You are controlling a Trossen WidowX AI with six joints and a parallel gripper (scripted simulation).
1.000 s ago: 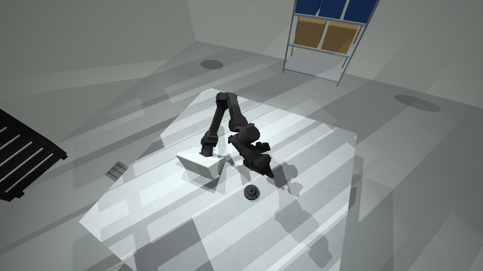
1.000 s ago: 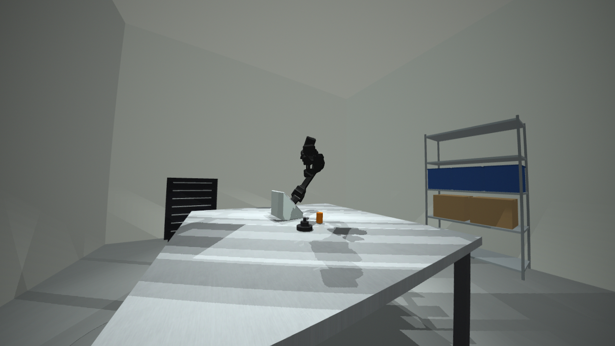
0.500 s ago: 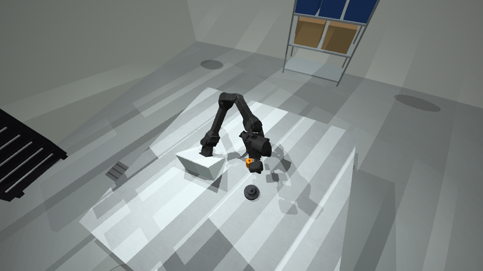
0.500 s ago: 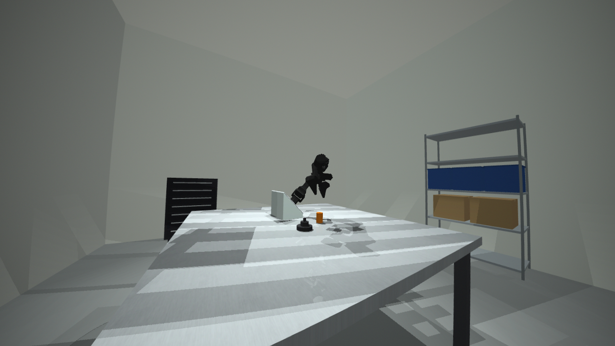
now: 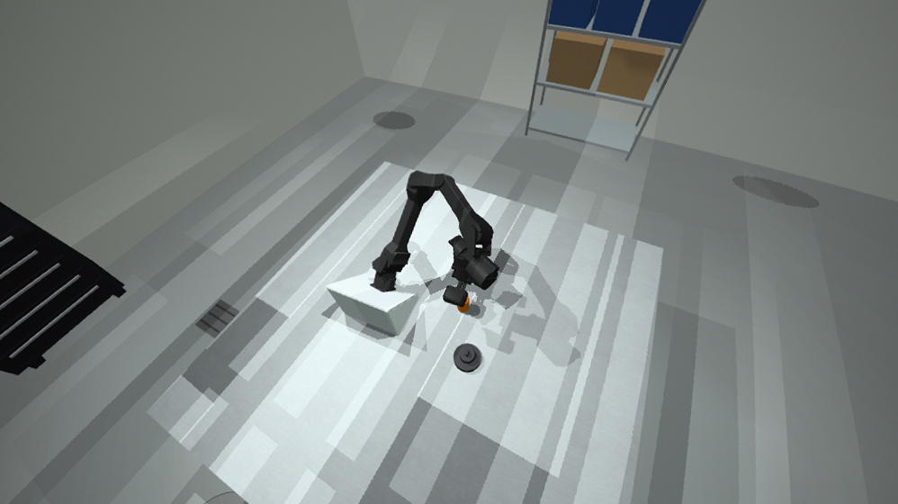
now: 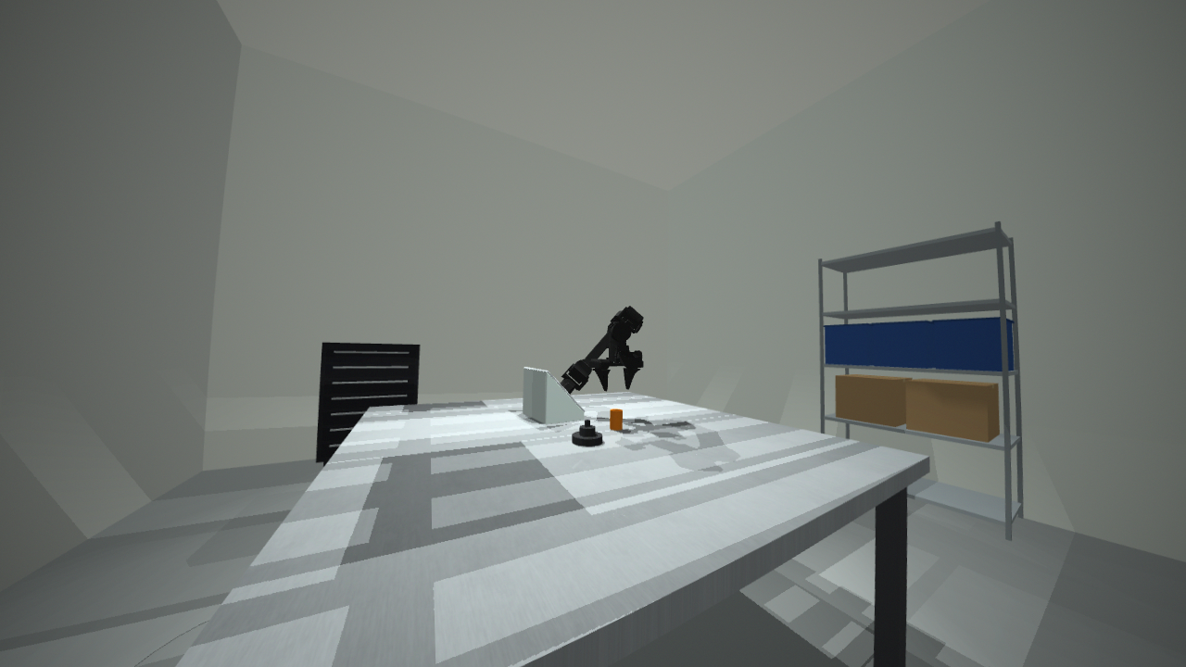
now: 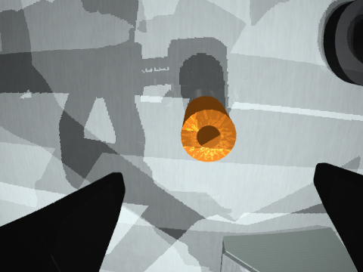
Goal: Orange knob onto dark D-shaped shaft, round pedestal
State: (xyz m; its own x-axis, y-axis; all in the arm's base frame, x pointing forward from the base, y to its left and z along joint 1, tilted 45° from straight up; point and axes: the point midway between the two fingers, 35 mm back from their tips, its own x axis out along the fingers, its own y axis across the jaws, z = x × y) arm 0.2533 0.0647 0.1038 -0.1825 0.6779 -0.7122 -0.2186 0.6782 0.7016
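The orange knob lies 9 cm below my gripper tip. The rest, counted from my gripper tip: dark round pedestal (10 cm ahead, 14 cm to the right, 9 cm below).
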